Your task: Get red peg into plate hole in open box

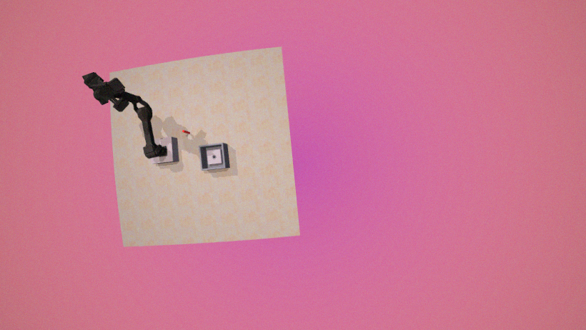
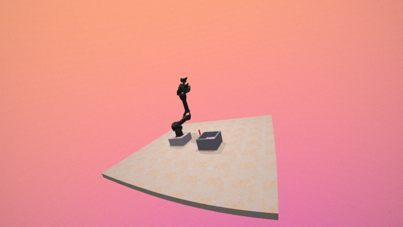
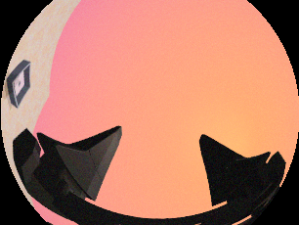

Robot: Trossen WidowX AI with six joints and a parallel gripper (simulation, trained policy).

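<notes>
Now: the red peg 540 mm below my gripper tip, 100 mm to the right of it and 50 mm ahead of it. Also, from my gripper tip: grey box: 550 mm below, 290 mm to the right, 230 mm ahead.
</notes>
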